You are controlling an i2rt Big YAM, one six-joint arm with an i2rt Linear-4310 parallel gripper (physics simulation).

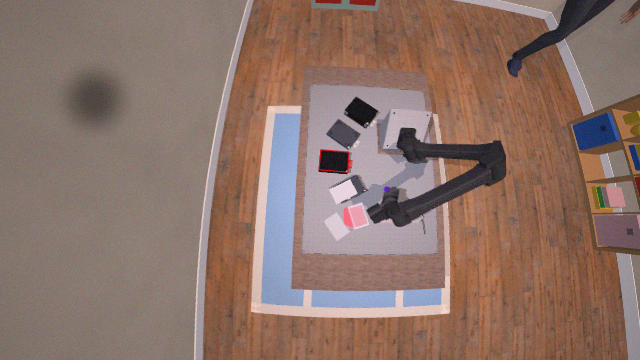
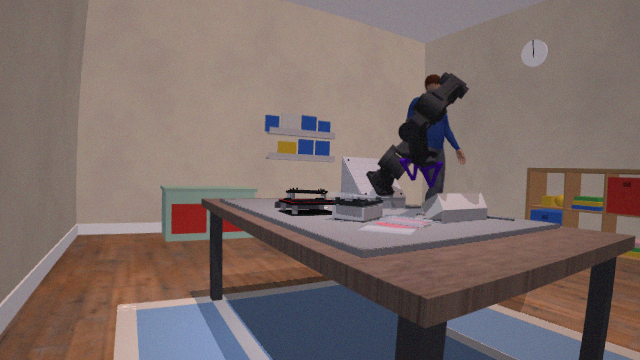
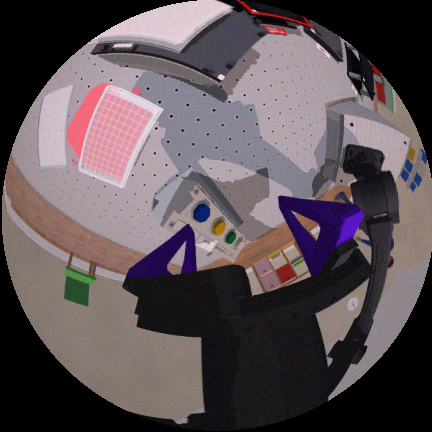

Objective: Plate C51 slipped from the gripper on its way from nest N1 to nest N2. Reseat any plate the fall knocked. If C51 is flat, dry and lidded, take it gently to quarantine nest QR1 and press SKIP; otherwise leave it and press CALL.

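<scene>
A plate with pink wells lies on the mat, partly over a pink-red spill. A clear lid lies apart beyond the spill. A white plate sits askew on a dark grey-topped nest. My gripper is open and empty, above the sloped button box. The box carries a blue button, a yellow button and a green button. Their labels are unreadable.
A red-rimmed black nest, a dark grey unit and a black unit stand along the mat's far side from the arm. A white sloped panel stands by the arm base. A person stands behind the table.
</scene>
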